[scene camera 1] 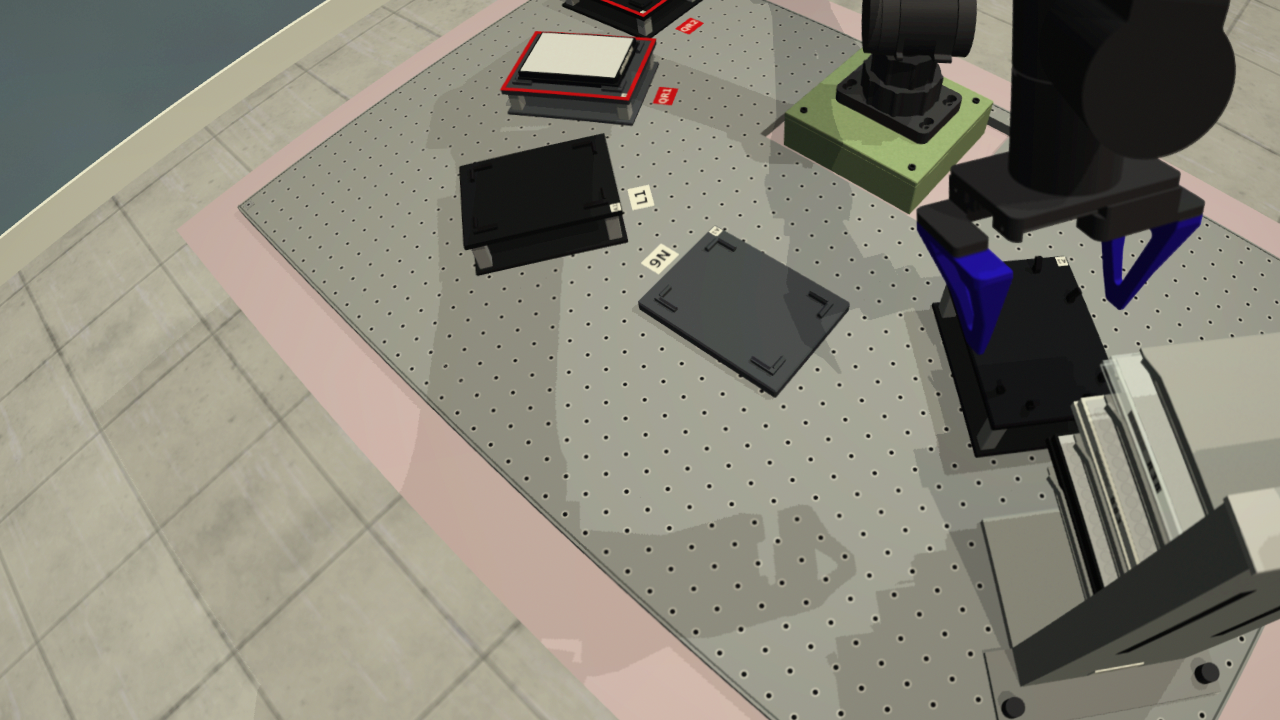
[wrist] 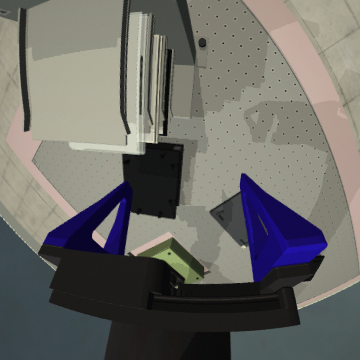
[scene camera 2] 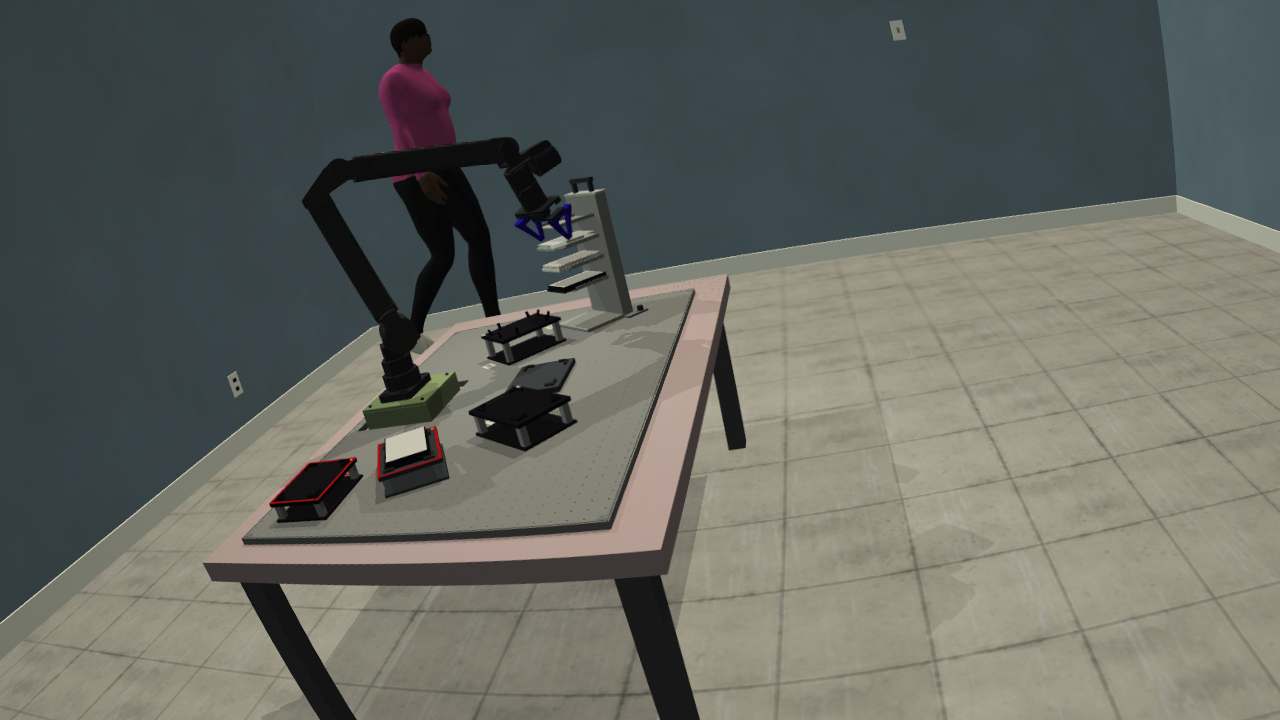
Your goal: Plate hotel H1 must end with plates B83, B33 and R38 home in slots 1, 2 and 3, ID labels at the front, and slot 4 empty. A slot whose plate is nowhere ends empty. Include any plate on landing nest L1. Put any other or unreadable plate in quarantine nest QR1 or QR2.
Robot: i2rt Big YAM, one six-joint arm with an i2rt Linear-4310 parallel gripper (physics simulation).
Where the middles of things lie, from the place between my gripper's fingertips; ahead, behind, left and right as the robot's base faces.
Labels:
My gripper is now 2 cm past the flat dark nest labelled N6 (scene camera 1: pixel 760 318), 27 cm to the left of it and 24 cm above it.

